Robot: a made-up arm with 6 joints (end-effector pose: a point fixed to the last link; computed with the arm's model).
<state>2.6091 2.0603 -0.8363 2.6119 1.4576 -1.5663</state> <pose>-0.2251 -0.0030 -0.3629 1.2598 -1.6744 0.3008</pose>
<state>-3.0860 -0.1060 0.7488 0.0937 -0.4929 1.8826</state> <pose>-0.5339 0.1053 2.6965 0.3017 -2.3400 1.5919</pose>
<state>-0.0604 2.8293 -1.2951 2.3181 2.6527 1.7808</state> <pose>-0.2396 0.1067 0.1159 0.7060 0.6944 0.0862</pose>
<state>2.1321 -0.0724 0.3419 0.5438 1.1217 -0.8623</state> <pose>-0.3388 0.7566 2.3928 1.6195 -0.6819 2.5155</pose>
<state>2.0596 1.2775 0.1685 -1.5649 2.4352 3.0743</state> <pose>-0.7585 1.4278 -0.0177 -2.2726 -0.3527 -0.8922</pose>
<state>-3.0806 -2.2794 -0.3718 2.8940 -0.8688 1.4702</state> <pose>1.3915 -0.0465 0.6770 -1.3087 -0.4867 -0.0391</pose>
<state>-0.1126 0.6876 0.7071 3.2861 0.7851 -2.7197</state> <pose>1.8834 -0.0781 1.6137 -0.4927 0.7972 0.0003</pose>
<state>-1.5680 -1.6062 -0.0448 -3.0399 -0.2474 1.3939</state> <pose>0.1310 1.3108 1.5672 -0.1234 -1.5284 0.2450</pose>
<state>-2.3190 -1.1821 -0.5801 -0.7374 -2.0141 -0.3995</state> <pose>0.1525 0.3116 1.5974 1.7129 0.1262 -1.3025</pose>
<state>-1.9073 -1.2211 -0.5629 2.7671 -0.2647 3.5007</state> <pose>0.2732 0.3992 1.7099 -0.8356 -0.6601 -1.8426</pose>
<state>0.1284 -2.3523 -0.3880 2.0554 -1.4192 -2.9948</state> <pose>-1.4503 -0.1236 0.5496 -1.6775 2.4764 -0.2165</pose>
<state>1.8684 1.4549 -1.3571 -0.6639 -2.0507 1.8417</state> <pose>0.0077 0.3385 0.4805 -0.1746 -2.1882 -0.2301</pose>
